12 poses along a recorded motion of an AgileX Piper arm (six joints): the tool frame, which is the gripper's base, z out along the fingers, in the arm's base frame.
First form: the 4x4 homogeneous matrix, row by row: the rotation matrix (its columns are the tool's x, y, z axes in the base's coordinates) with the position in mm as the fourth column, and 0 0 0 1 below. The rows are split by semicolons.
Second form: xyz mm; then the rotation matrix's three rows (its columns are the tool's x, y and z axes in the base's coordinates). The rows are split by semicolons. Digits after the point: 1 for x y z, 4 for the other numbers.
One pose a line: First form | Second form
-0.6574 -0.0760 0.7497 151.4; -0.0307 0.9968 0.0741 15.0; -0.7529 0.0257 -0.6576 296.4; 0 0 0 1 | 151.4 15.0 296.4; -0.6574 -0.0760 0.7497; -0.0307 0.9968 0.0741; -0.7529 0.0257 -0.6576
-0.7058 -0.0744 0.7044 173.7; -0.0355 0.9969 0.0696 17.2; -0.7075 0.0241 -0.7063 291.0; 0 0 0 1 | 173.7 17.2 291.0; -0.7058 -0.0744 0.7044; -0.0355 0.9969 0.0696; -0.7075 0.0241 -0.7063
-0.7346 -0.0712 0.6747 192.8; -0.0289 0.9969 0.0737 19.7; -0.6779 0.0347 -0.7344 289.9; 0 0 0 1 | 192.8 19.7 289.9; -0.7346 -0.0712 0.6747; -0.0289 0.9969 0.0737; -0.6779 0.0347 -0.7344
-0.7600 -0.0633 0.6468 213.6; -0.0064 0.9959 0.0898 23.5; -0.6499 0.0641 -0.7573 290.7; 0 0 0 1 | 213.6 23.5 290.7; -0.7600 -0.0633 0.6468; -0.0064 0.9959 0.0898; -0.6499 0.0641 -0.7573
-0.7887 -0.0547 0.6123 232.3; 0.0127 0.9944 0.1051 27.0; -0.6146 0.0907 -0.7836 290.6; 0 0 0 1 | 232.3 27.0 290.6; -0.7887 -0.0547 0.6123; 0.0127 0.9944 0.1051; -0.6146 0.0907 -0.7836
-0.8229 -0.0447 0.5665 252.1; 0.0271 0.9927 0.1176 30.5; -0.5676 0.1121 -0.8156 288.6; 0 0 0 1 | 252.1 30.5 288.6; -0.8229 -0.0447 0.5665; 0.0271 0.9927 0.1176; -0.5676 0.1121 -0.8156
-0.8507 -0.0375 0.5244 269.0; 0.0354 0.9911 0.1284 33.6; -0.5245 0.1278 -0.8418 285.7; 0 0 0 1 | 269.0 33.6 285.7; -0.8507 -0.0375 0.5244; 0.0354 0.9911 0.1284; -0.5245 0.1278 -0.8418
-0.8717 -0.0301 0.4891 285.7; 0.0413 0.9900 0.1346 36.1; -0.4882 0.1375 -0.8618 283.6; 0 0 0 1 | 285.7 36.1 283.6; -0.8717 -0.0301 0.4891; 0.0413 0.9900 0.1346; -0.4882 0.1375 -0.8618
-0.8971 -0.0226 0.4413 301.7; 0.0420 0.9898 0.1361 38.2; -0.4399 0.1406 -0.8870 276.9; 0 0 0 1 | 301.7 38.2 276.9; -0.8971 -0.0226 0.4413; 0.0420 0.9898 0.1361; -0.4399 0.1406 -0.8870
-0.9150 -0.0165 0.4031 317.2; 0.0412 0.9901 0.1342 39.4; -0.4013 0.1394 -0.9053 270.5; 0 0 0 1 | 317.2 39.4 270.5; -0.9150 -0.0165 0.4031; 0.0412 0.9901 0.1342; -0.4013 0.1394 -0.9053
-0.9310 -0.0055 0.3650 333.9; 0.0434 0.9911 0.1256 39.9; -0.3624 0.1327 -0.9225 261.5; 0 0 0 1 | 333.9 39.9 261.5; -0.9310 -0.0055 0.3650; 0.0434 0.9911 0.1256; -0.3624 0.1327 -0.9225
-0.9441 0.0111 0.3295 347.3; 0.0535 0.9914 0.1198 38.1; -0.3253 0.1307 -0.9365 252.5; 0 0 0 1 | 347.3 38.1 252.5; -0.9441 0.0111 0.3295; 0.0535 0.9914 0.1198; -0.3253 0.1307 -0.9365
